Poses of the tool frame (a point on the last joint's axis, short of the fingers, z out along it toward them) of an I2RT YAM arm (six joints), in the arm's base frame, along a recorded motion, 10 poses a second.
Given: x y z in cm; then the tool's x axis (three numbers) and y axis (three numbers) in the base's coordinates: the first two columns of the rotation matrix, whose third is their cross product.
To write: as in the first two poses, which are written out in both.
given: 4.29 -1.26 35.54 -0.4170 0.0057 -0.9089 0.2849 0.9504 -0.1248
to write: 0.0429 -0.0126 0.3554 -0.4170 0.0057 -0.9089 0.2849 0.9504 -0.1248
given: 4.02 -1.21 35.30 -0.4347 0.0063 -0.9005 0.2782 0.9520 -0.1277
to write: 0.0402 -0.0121 0.3530 -0.4347 0.0063 -0.9005 0.2782 0.9520 -0.1277
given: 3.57 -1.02 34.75 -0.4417 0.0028 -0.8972 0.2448 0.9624 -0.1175
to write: 0.0357 -0.0102 0.3475 -0.4417 0.0028 -0.8972 0.2448 0.9624 -0.1175
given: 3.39 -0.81 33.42 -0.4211 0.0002 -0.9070 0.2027 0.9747 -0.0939
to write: 0.0339 -0.0081 0.3342 -0.4211 0.0002 -0.9070 0.2027 0.9747 -0.0939
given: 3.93 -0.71 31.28 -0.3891 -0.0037 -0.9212 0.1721 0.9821 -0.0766
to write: 0.0393 -0.0071 0.3128 -0.3891 -0.0037 -0.9212 0.1721 0.9821 -0.0766
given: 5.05 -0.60 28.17 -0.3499 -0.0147 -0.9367 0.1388 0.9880 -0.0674
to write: 0.0505 -0.0060 0.2817 -0.3499 -0.0147 -0.9367 0.1388 0.9880 -0.0674
